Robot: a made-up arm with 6 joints. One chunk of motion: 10 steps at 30 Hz.
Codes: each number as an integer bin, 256 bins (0 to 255) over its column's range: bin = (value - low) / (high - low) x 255, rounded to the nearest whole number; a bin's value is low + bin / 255 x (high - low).
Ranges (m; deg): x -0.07..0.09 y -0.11..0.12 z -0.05..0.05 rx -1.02..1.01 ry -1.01..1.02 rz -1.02..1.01
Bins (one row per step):
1: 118 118 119 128 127 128
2: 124 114 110 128 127 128
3: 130 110 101 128 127 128
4: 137 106 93 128 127 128
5: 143 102 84 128 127 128
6: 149 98 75 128 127 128
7: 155 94 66 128 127 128
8: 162 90 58 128 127 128
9: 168 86 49 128 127 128
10: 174 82 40 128 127 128
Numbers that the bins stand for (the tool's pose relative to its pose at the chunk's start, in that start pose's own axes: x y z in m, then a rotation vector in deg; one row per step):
1: 0.0040 -0.0036 -0.0033 0.00 0.00 0.00
2: 0.0078 -0.0072 -0.0069 0.00 0.00 0.00
3: 0.0116 -0.0108 -0.0104 0.00 0.00 0.00
4: 0.0160 -0.0144 -0.0135 0.00 0.00 0.00
5: 0.0197 -0.0180 -0.0171 0.00 0.00 0.00
6: 0.0235 -0.0216 -0.0206 0.00 0.00 0.00
7: 0.0273 -0.0252 -0.0241 0.00 0.00 0.00
8: 0.0316 -0.0288 -0.0273 0.00 0.00 0.00
9: 0.0354 -0.0324 -0.0308 0.00 0.00 0.00
10: 0.0392 -0.0360 -0.0343 0.00 0.00 0.00

